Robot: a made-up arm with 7 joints.
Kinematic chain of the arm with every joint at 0, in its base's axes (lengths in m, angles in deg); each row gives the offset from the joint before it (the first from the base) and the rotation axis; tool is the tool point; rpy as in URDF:
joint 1: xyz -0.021 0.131 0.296 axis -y
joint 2: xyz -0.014 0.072 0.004 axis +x
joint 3: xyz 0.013 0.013 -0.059 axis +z
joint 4: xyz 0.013 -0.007 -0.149 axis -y
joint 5: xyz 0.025 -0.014 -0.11 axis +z
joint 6: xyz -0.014 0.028 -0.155 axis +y
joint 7: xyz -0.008 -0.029 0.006 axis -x
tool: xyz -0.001 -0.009 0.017 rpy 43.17 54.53 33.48
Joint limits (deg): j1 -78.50..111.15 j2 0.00..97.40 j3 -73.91..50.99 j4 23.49..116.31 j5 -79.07..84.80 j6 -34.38..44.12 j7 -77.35..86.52
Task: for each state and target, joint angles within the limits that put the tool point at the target. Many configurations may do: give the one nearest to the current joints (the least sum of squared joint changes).
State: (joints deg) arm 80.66 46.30 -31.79 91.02 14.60 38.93 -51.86
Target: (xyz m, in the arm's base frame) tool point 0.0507 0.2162 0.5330
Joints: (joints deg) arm 101.84 49.83 -13.67 114.30 15.92 40.45 -49.73
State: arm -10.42 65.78 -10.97 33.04 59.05 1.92 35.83
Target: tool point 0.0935 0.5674 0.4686
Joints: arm 31.92 97.40 17.27 43.61 56.84 9.05 36.34
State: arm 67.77 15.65 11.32 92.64 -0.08 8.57 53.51
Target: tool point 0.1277 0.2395 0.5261
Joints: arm 85.04 11.30 2.54 105.77 0.24 9.73 53.12
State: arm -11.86 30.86 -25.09 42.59 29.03 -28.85 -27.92
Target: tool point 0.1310 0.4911 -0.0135
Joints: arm 4.29 51.34 -14.66 30.06 27.25 -34.11 -31.53
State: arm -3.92 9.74 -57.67 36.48 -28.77 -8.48 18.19
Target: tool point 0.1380 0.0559 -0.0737
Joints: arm 16.18 0.00 -68.03 40.40 -24.56 -31.24 10.28
